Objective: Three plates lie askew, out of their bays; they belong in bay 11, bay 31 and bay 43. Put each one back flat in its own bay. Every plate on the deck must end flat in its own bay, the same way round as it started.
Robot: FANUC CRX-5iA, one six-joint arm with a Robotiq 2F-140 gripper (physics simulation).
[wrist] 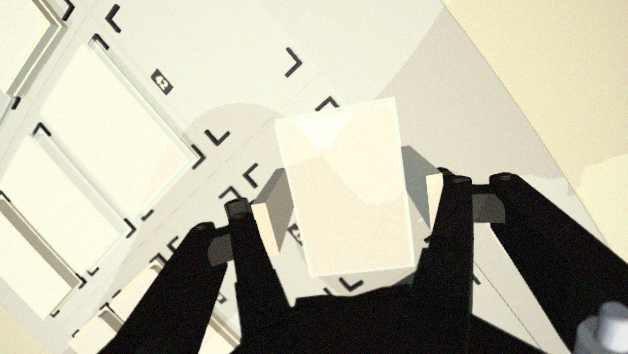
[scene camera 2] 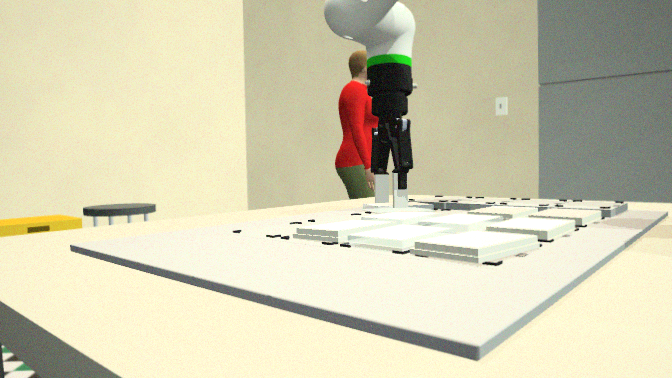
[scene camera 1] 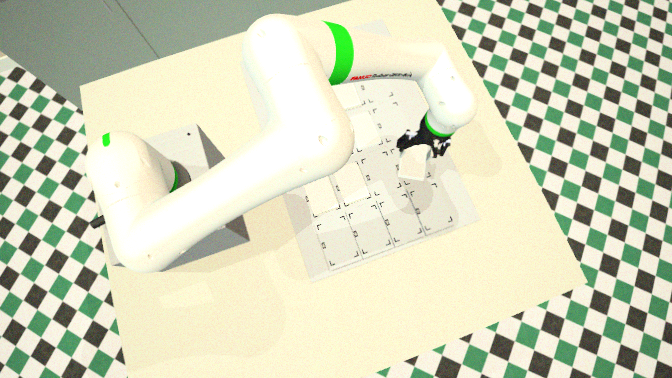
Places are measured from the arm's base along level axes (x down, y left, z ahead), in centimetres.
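Pixels of known places: gripper, fingertip midpoint: (wrist: 344,176) (scene camera 2: 390,207) (scene camera 1: 413,156).
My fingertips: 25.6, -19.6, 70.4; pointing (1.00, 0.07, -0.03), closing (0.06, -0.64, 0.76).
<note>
Ahead of a thing's pixels: the offset from my fingertips to its top centre, as dx, dy, dz. Level surfaces: height alone.
My gripper (scene camera 1: 416,162) (scene camera 2: 391,200) (wrist: 344,176) points down with its two flat finger pads against the long sides of a pale plate @[-0.8, -1.1, -0.9] (scene camera 1: 413,169) (wrist: 350,200), shut on it. The plate is low at bay 43, turned relative to the bay's corner marks in the wrist view; the bay label is partly hidden beside its left edge. In scene camera 2, the finger pads reach down to deck level. The front plates include a thick one @[-0.8, +37.7, -27.3] (scene camera 2: 475,245) at the right and another @[-0.8, +32.5, -7.9] (scene camera 2: 340,230) at the left; I cannot tell how squarely they sit. Bay 11 is hidden by the arm in scene camera 1.
Other plates (wrist: 120,135) (scene camera 1: 322,197) (scene camera 2: 532,227) lie close by on the grey deck @[dx +0.9] (scene camera 1: 320,272) (scene camera 2: 280,275). Black corner marks outline the bays. The arm (scene camera 1: 225,200) spans the deck's left part. A person (scene camera 2: 355,125) stands behind the table in scene camera 2.
</note>
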